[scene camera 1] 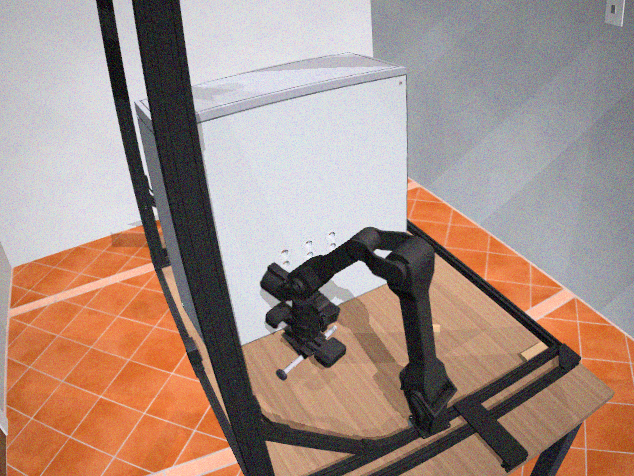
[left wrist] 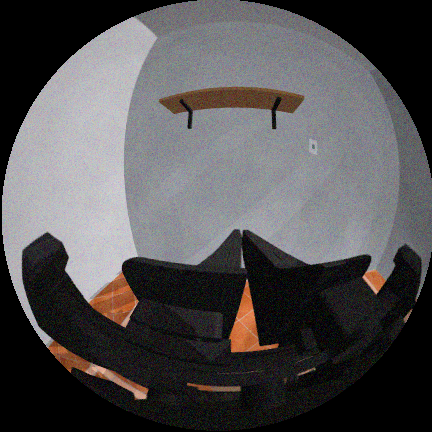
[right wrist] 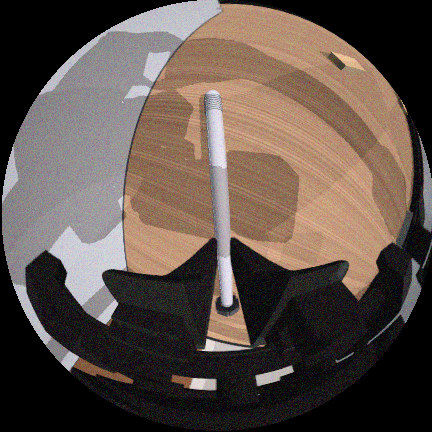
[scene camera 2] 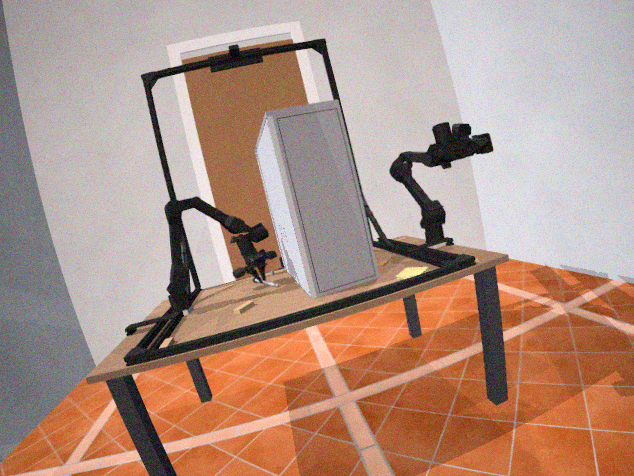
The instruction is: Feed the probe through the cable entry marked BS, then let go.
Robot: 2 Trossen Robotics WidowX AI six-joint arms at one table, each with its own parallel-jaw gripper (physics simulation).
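Places are measured from the left arm's base along level axes (x ahead, y left, z up), in centimetres.
Pixels of known places: left gripper, fingertip midpoint: (left wrist: 239,234) (scene camera 2: 488,139); right gripper, fingertip midpoint: (scene camera 1: 303,356) (right wrist: 222,242) (scene camera 2: 263,282); left arm's base, link origin: (scene camera 2: 436,241); right arm's base, link origin: (scene camera 1: 429,422) (scene camera 2: 181,308).
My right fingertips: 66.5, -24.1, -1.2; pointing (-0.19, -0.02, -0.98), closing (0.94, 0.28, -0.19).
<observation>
For each thing: its top centre in the pictures, then the offset to it from my right fingertips, as dx, dy, dz.
- probe, top centre: (right wrist: 217,226) (scene camera 1: 309,345) (scene camera 2: 264,278) -0.7, +2.0, +1.9
- yellow piece, top centre: (scene camera 2: 412,271) -40.9, +46.4, +0.4
The probe (scene camera 1: 292,365) (scene camera 2: 269,282) (right wrist: 218,200) is a thin white rod with a ribbed tip and a dark collar at its other end. It lies level at the table top; whether it touches the wood is unclear. My right gripper (scene camera 1: 310,350) (scene camera 2: 260,276) (right wrist: 222,242) is shut on the probe's shaft, nearer the collar end. My left gripper (scene camera 2: 488,143) (left wrist: 239,234) is shut and empty, raised high at the right of scene camera 2. Several small round cable entries (scene camera 1: 308,244) sit low in the white cabinet face; the BS marking is not readable, and the arm partly hides them.
The tall cabinet (scene camera 1: 307,169) (scene camera 2: 327,194) (right wrist: 45,165) stands close beside the right gripper. Small wooden blocks (scene camera 1: 533,351) (scene camera 2: 244,306) (right wrist: 349,61) and a yellow piece (scene camera 2: 412,272) lie on the table. A black frame post (scene camera 1: 174,153) rises at the table's edge.
</observation>
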